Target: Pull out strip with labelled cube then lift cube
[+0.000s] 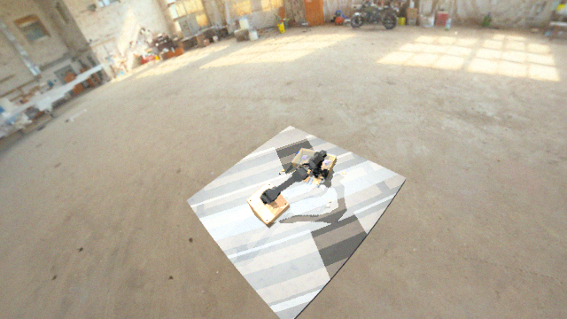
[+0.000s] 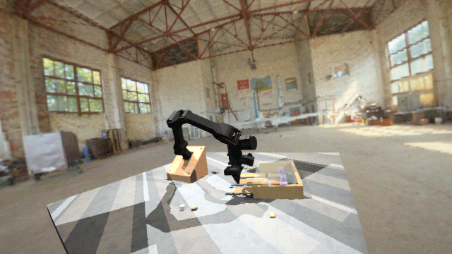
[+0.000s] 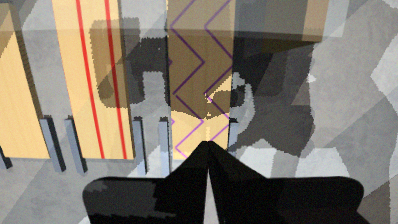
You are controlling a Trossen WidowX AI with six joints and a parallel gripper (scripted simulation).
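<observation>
The zigzag strip is 8 cm ahead of my gripper tip, 4 cm to the left of it and 4 cm below it.
</observation>
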